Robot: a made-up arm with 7 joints. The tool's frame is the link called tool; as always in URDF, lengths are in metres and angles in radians. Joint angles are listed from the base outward. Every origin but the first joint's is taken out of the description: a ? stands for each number. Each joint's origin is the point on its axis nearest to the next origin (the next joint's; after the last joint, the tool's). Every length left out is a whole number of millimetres.
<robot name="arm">
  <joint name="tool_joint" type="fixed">
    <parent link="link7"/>
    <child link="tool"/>
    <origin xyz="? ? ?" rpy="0 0 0"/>
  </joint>
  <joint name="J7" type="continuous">
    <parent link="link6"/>
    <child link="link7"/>
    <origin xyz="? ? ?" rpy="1.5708 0 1.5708"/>
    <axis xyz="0 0 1"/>
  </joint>
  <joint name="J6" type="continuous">
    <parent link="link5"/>
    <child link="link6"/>
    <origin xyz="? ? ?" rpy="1.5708 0 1.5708"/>
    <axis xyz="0 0 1"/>
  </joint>
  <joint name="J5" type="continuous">
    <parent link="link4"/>
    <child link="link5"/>
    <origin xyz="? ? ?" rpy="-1.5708 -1.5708 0"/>
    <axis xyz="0 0 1"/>
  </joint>
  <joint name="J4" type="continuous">
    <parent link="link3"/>
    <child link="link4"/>
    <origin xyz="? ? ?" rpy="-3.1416 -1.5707 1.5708"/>
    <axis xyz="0 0 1"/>
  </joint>
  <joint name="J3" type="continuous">
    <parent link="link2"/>
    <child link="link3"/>
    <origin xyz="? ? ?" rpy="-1.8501 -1.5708 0"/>
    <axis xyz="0 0 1"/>
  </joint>
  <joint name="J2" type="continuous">
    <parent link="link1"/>
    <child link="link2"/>
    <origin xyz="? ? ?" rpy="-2.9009 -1.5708 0"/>
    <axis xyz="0 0 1"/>
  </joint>
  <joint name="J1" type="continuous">
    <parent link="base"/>
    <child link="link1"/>
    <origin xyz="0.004 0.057 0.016" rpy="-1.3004 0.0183 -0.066"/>
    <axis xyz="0 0 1"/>
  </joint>
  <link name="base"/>
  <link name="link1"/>
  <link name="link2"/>
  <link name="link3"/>
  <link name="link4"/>
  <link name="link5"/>
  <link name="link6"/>
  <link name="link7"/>
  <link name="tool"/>
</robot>
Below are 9 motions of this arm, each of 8 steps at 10 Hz.
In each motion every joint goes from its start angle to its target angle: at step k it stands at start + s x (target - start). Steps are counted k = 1, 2, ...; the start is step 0. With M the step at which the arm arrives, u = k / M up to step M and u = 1 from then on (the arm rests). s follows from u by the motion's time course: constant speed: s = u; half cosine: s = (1 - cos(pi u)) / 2; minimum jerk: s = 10 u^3 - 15 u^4 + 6 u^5.
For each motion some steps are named. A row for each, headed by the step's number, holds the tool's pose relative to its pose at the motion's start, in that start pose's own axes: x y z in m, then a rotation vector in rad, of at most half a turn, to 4 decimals.
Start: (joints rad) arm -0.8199 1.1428 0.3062 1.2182 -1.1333 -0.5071 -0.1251
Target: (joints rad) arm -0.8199 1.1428 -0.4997 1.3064 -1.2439 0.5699 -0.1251
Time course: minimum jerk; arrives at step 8
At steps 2, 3, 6, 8:
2: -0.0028 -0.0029 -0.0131 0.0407 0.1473 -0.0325
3: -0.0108 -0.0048 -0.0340 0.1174 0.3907 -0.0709
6: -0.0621 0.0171 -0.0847 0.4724 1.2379 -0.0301
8: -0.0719 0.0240 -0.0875 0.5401 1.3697 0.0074

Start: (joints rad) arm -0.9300 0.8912 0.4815 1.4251 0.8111 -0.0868 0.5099
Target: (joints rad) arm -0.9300 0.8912 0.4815 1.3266 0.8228 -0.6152 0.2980
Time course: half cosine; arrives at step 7
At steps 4, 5, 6, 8:
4: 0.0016 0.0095 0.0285 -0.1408 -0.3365 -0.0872
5: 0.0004 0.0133 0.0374 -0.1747 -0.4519 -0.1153
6: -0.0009 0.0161 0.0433 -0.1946 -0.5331 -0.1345
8: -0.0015 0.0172 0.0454 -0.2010 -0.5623 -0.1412

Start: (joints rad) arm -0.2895 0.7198 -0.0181 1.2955 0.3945 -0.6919 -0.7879
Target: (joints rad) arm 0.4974 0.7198 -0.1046 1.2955 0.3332 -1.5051 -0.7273
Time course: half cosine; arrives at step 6
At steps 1, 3, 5, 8:
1: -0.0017 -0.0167 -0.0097 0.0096 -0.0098 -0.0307
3: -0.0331 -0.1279 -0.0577 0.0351 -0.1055 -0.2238
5: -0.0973 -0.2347 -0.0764 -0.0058 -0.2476 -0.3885
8: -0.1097 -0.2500 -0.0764 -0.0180 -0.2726 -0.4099

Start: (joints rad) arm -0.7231 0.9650 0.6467 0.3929 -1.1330 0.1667 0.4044
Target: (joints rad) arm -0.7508 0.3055 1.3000 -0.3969 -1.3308 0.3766 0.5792
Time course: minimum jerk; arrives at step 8
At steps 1, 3, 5, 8:
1: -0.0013 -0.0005 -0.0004 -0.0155 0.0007 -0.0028
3: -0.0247 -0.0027 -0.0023 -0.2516 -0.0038 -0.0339
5: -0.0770 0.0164 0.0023 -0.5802 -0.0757 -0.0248
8: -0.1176 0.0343 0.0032 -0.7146 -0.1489 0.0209

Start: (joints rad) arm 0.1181 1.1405 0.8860 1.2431 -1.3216 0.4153 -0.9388
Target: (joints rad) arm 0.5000 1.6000 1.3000 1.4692 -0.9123 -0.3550 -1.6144
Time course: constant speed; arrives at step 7
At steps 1, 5, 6, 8:
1: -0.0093 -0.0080 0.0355 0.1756 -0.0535 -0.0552
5: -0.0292 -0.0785 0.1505 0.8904 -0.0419 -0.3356
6: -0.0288 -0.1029 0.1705 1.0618 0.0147 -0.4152
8: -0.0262 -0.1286 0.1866 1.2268 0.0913 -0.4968

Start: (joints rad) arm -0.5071 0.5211 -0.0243 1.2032 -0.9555 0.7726 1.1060
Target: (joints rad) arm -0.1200 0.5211 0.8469 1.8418 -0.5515 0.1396 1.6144
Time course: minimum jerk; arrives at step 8
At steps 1, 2, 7, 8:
1: 0.0040 0.0012 -0.0014 -0.0104 0.0113 0.0159
2: 0.0253 0.0078 -0.0103 -0.0621 0.0736 0.1039
7: 0.1590 0.0774 -0.1823 -0.1965 0.6962 0.9850
8: 0.1597 0.0784 -0.1859 -0.1938 0.7066 0.9989

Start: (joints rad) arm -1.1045 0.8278 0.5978 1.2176 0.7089 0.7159 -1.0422
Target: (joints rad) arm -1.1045 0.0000 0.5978 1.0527 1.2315 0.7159 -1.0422
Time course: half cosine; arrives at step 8
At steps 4, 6, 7, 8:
4: 0.0991 -0.1183 0.0062 0.2709 0.1987 -0.1603
6: 0.1409 -0.2186 -0.0027 0.4807 0.2879 -0.2691
7: 0.1484 -0.2508 -0.0074 0.5465 0.3063 -0.3016
8: 0.1504 -0.2622 -0.0093 0.5697 0.3118 -0.3129

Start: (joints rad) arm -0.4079 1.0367 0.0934 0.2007 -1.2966 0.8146 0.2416
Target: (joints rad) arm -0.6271 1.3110 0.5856 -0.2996 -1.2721 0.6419 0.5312
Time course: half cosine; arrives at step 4
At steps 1, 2, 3, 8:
1: -0.0210 -0.0081 0.0327 0.0266 -0.1609 0.0111
2: -0.0870 -0.0297 0.0962 0.0783 -0.5567 0.0398
3: -0.1670 -0.0530 0.1322 0.1119 -0.9603 0.0654
8: -0.2016 -0.0628 0.1381 0.1208 -1.1291 0.0735

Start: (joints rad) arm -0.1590 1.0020 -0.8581 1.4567 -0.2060 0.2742 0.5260
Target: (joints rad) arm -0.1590 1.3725 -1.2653 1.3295 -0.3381 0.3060 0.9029
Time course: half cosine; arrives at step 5
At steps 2, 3, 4, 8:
2: 0.0202 0.0324 -0.0262 0.0981 0.0008 0.2249
3: 0.0337 0.0614 -0.0514 0.1946 -0.0019 0.4134
4: 0.0416 0.0847 -0.0729 0.2787 -0.0065 0.5565
8: 0.0439 0.0936 -0.0814 0.3122 -0.0089 0.6088

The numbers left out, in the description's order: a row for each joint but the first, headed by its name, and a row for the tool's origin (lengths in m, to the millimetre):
tool: 0 0 0
J7: 0 0.062 0
J6: 0 0 0
J5: -0.01 0.156 0
J4: 0.015 0.002 0
J3: -0.052 -0.209 0
J2: -0.005 0.021 0

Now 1 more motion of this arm.
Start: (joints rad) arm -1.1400 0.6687 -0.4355 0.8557 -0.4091 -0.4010 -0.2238
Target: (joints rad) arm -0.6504 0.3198 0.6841 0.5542 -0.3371 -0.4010 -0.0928
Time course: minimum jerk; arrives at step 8
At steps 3, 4, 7, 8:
3: -0.0233 -0.0021 -0.0162 -0.1961 -0.0631 0.2155
4: -0.0542 0.0018 -0.0348 -0.3279 -0.0838 0.4280
7: -0.1638 0.0077 -0.0825 -0.4845 -0.0339 0.9733
8: -0.1685 0.0075 -0.0839 -0.4861 -0.0301 0.9929

